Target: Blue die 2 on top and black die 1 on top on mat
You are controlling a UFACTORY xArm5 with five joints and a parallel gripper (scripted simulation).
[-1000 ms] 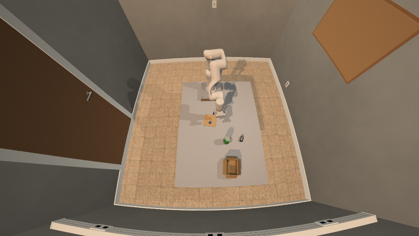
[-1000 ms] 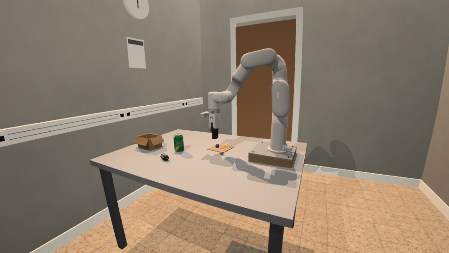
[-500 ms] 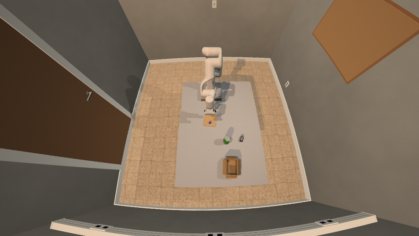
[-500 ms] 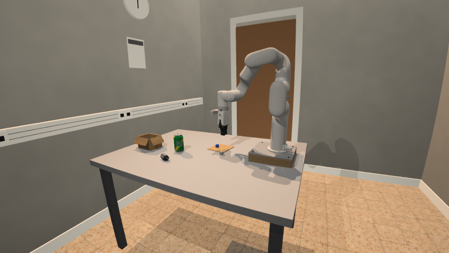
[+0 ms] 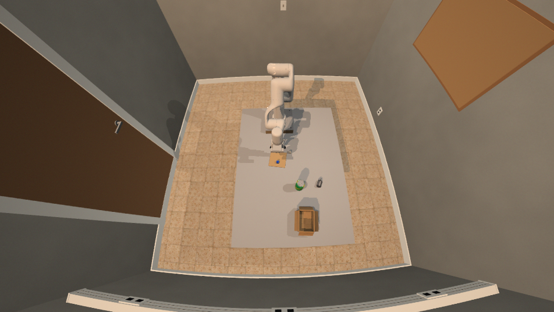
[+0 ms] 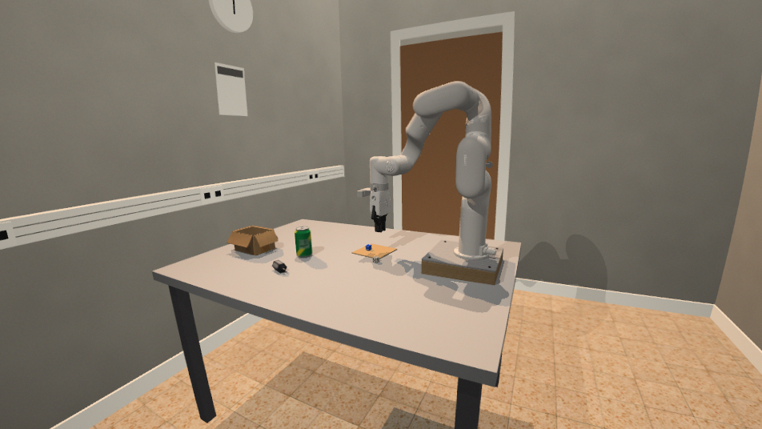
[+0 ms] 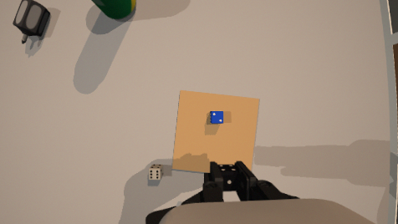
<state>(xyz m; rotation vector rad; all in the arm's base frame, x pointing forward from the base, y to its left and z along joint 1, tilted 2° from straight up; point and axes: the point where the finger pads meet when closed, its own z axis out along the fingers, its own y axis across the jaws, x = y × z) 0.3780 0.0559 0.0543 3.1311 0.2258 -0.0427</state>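
My hand is 11 cm above the mat and 3 cm short of it. The rest, counted from my hand: white die: 10 cm to the left, 10 cm below, 5 cm behind; then blue die: 10 cm below, 6 cm ahead, 1 cm to the left; then black die: 1 cm below.
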